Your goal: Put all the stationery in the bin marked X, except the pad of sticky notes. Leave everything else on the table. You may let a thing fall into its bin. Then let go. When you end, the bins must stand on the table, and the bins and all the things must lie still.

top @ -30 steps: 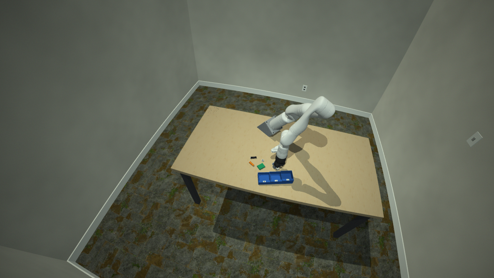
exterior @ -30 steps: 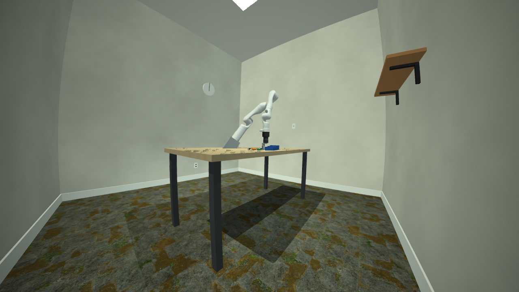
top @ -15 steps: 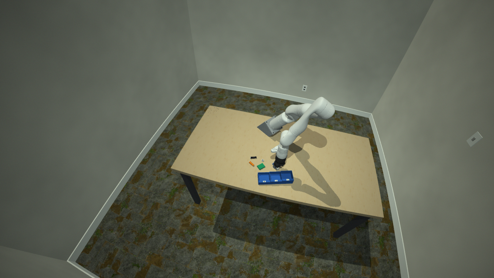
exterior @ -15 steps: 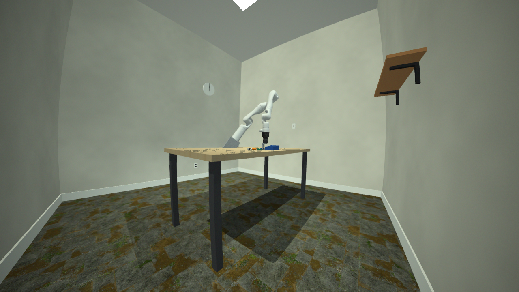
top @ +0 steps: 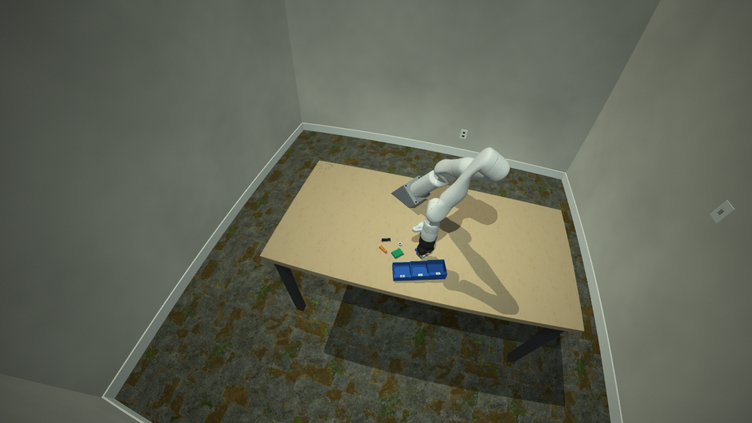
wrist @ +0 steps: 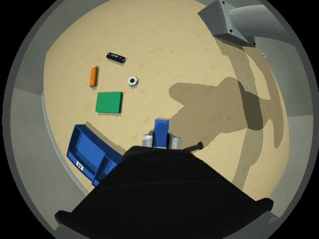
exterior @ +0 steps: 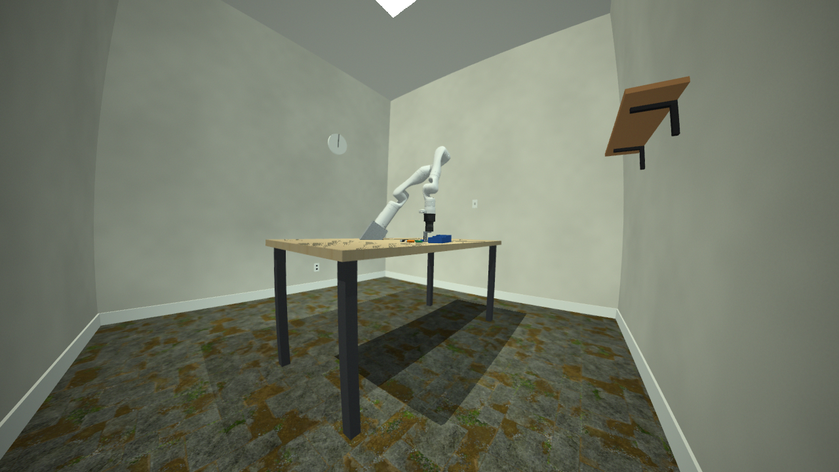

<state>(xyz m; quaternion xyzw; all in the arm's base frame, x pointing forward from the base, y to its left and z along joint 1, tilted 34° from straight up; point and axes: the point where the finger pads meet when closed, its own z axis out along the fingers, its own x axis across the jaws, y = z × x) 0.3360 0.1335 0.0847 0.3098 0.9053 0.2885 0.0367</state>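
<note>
The black bolt-like item is 50 mm behind my hand, 50 mm to the left of it and 10 mm below it. The rest, counted from my hand: eraser 10 mm to the left, 10 mm below; then blue bin 110 mm ahead, 40 mm to the left; then small white ring 110 mm to the right, 20 mm below.
</note>
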